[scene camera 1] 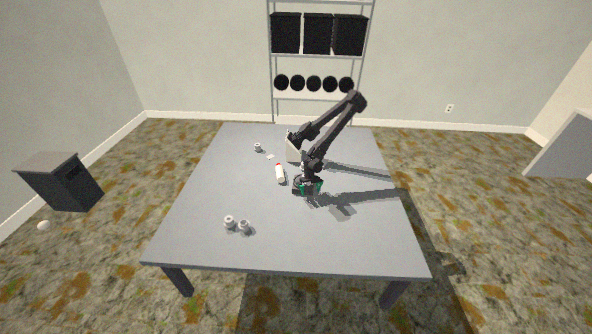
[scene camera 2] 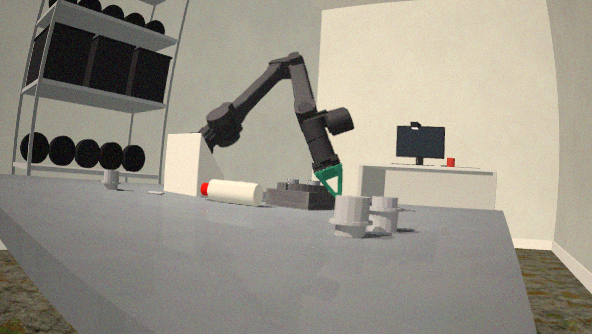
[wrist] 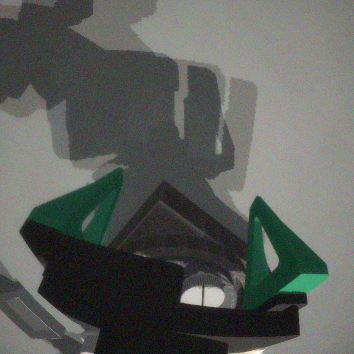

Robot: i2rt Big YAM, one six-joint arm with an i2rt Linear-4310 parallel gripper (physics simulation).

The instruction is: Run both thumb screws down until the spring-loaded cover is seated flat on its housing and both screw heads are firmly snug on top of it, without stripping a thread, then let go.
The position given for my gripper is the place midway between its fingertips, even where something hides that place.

Note:
On the table rests a white cylinder with red cap [scene camera 2: 251, 194]. I also see my gripper [scene camera 2: 339, 198].
My gripper shows as well in the wrist view [wrist: 188, 188].

